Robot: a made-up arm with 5 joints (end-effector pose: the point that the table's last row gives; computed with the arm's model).
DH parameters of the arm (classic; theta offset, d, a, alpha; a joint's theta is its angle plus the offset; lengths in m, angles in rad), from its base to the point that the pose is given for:
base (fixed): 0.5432 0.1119 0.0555 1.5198
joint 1: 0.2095 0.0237 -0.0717 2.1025
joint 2: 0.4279 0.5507 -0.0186 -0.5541
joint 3: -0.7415 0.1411 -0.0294 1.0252
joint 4: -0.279 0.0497 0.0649 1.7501
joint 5: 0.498 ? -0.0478 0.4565
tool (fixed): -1.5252 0.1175 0 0
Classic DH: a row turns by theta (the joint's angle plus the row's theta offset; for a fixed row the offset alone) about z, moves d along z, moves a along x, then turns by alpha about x.
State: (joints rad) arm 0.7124 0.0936 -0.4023 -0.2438 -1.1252
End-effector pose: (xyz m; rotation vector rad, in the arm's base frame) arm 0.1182 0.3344 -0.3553 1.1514 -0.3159 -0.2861
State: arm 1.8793 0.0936 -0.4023 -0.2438 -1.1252
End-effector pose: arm 0.3504 0.5030 0.1213 1.8458 -1.1196 0.3030
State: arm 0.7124 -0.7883 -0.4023 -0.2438 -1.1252
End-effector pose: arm 0.2443 0.2848 -0.3464 0.9616 -0.6321 0.5730
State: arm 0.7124 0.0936 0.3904 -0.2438 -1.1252
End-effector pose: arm 0.0820 0.4381 -0.3382 1.3831 -0.4046 -1.0780
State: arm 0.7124 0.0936 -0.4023 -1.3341 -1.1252
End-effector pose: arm 0.2455 0.2743 -0.4670 1.7251 -0.1951 0.7127
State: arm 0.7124 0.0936 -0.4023 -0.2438 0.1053
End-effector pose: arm 0.1332 0.3559 -0.2783 0.3301 -0.7457 0.5895
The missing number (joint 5, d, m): 0.0731
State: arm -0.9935 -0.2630 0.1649 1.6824 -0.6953
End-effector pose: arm -0.4421 0.0639 -0.3457 -2.0420 0.4642 -1.0829
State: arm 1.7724 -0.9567 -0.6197 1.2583 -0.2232
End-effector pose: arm 0.3108 0.6301 0.2205 0.1059 -1.9543 -0.5768
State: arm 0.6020 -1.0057 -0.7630 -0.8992 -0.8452
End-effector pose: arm 0.3534 0.2752 -0.2738 0.5999 -0.3100 1.7825
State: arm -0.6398 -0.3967 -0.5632 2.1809 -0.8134
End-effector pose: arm -0.3711 0.1646 -0.5006 -1.8216 -0.2731 -0.7214
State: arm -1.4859 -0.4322 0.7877 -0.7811 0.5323
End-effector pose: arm -0.5407 0.0275 0.1729 -0.3533 0.6197 0.4587
